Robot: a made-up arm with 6 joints. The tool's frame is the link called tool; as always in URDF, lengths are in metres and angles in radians. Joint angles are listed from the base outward.
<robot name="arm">
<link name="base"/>
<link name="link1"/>
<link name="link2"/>
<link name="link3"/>
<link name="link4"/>
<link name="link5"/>
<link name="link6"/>
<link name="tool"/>
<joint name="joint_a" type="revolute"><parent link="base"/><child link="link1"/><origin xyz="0 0 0.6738" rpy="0 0 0"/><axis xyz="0 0 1"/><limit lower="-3.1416" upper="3.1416"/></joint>
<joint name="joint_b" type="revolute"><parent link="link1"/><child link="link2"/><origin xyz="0.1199 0 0" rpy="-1.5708 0 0"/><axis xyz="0 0 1"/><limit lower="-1.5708" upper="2.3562"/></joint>
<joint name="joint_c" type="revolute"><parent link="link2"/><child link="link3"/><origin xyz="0 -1.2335 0" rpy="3.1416 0 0"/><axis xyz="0 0 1"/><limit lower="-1.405" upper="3.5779"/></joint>
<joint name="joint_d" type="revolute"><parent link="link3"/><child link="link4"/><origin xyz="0 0.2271 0" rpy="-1.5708 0 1.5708"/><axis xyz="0 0 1"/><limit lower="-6.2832" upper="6.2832"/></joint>
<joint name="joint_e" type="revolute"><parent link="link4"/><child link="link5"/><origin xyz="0 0 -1.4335" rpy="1.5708 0 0"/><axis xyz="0 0 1"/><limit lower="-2.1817" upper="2.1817"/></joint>
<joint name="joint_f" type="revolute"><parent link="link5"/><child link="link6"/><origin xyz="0 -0.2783 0" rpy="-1.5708 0 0"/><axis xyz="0 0 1"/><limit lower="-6.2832" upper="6.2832"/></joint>
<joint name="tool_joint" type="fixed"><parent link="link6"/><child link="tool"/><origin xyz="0 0 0" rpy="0 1.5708 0"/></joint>
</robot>
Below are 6 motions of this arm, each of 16 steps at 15 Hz.
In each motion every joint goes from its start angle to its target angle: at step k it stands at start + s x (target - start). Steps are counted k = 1, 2, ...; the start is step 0. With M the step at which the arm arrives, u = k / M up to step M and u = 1 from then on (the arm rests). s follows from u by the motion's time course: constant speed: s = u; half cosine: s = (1 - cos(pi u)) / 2; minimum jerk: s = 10 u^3 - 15 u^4 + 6 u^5.
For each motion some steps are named. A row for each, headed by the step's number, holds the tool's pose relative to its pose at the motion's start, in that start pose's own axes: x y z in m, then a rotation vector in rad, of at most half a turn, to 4 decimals.
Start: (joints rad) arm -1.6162 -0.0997 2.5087 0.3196 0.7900 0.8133
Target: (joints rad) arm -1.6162 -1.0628 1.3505 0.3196 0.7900 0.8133
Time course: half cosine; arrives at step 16
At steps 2, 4, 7, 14, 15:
2: 0.0378 0.0094 -0.0155 0.0017 0.0037 0.0063
4: 0.1455 0.0281 -0.0550 0.0064 0.0140 0.0240
7: 0.3945 0.0257 -0.1196 0.0175 0.0386 0.0661
14: 0.8402 -0.1841 -0.1152 0.0419 0.0923 0.1580
15: 0.8571 -0.2011 -0.1098 0.0431 0.0950 0.1626

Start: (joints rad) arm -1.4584 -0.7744 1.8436 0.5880 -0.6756 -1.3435
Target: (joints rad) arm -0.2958 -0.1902 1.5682 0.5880 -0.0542 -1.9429
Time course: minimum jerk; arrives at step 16
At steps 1, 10, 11, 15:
1: 0.0041 -0.0058 0.0008 0.0028 0.0005 -0.0014
10: 0.5122 -1.7642 -0.6395 1.0523 0.1433 -0.3811
11: 0.4778 -1.8870 -0.8267 1.2089 0.1557 -0.4202
15: 0.3800 -2.0027 -1.1936 1.5121 0.1729 -0.4849

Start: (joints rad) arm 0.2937 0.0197 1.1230 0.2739 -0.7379 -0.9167
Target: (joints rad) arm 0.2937 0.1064 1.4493 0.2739 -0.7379 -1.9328
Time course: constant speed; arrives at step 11
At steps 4, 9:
4: -0.0650 0.0461 0.0719 0.3851 -0.0538 0.0673
9: -0.1584 0.0926 0.1522 0.8644 -0.0853 0.1797

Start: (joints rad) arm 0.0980 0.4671 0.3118 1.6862 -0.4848 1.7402
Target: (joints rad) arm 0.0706 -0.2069 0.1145 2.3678 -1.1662 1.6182
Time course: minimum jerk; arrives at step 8
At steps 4, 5, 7, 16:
4: -0.4579 0.4753 -0.4211 -0.0725 0.3266 0.4662
5: -0.7226 0.6744 -0.5529 -0.0702 0.4909 0.6883
7: -1.0621 0.8804 -0.6492 -0.0434 0.6922 0.9483
16: -1.0841 0.8921 -0.6530 -0.0410 0.7051 0.9645

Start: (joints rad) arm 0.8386 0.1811 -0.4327 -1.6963 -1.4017 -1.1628
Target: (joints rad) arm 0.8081 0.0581 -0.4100 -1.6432 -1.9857 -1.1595
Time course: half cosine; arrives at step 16
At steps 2, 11, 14, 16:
2: -0.0023 -0.0091 -0.0100 -0.0059 0.0083 -0.0203
11: -0.0747 -0.1951 -0.1859 -0.1164 0.1446 -0.4229
14: -0.1001 -0.2423 -0.2240 -0.1419 0.1712 -0.5250
16: -0.1056 -0.2520 -0.2316 -0.1470 0.1763 -0.5462

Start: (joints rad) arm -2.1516 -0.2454 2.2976 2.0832 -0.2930 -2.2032
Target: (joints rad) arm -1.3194 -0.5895 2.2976 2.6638 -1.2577 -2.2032
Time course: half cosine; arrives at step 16
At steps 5, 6, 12, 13, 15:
5: 0.0930 -0.3465 0.2513 -0.0366 -0.2224 -0.3171
6: 0.1032 -0.4935 0.3432 -0.0572 -0.3064 -0.4429
12: -0.1726 -1.4377 0.8030 -0.3005 -0.8063 -1.2362
13: -0.2376 -1.5360 0.8400 -0.3438 -0.8602 -1.3230
15: -0.3229 -1.6489 0.8800 -0.4008 -0.9240 -1.4250

